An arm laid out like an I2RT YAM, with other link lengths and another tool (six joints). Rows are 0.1 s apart.
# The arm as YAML. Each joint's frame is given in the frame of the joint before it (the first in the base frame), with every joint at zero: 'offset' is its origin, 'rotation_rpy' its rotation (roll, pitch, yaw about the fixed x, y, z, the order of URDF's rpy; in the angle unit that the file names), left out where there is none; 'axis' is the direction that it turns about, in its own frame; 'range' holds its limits. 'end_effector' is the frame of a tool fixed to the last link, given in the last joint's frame.
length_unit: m
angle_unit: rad
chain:
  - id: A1
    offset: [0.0, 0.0, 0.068]
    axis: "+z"
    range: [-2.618, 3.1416]
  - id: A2
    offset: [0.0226, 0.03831, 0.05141]
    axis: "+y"
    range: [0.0, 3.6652]
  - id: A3
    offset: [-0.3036, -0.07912, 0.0]
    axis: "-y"
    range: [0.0, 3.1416]
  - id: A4
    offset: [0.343, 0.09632, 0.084]
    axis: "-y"
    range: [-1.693, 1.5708]
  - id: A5
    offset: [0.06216, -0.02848, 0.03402]
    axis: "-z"
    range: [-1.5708, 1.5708]
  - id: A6
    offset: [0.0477, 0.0, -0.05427]
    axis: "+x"
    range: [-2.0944, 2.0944]
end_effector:
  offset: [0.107, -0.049, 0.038]
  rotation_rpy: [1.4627, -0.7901, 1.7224]
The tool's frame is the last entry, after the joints.
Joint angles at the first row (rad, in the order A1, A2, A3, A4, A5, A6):
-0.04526 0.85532 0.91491 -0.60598 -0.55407 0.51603
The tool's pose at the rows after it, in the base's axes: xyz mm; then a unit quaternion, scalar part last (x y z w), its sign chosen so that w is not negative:
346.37, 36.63, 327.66, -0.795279, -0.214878, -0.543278, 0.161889
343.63, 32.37, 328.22, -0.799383, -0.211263, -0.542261, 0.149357
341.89, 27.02, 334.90, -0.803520, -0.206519, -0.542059, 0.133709
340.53, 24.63, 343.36, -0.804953, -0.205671, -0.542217, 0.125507
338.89, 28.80, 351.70, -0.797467, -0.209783, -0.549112, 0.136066
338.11, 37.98, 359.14, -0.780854, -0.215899, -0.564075, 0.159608
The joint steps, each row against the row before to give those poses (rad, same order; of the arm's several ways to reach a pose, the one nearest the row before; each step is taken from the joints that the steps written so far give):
0.00041 -0.00959 0.00470 -0.02204 0.02586 -0.01646
0.00021 -0.00801 0.00059 -0.01197 0.02727 -0.00466
0.00036 0.00119 0.02113 -0.02063 0.03377 -0.00437
0.00067 0.00487 0.02686 -0.02179 0.01641 -0.00499
-0.00077 -0.00522 0.01354 -0.00125 -0.02658 0.00532
0.00143 -0.01551 -0.00606 0.03309 -0.05357 0.02170

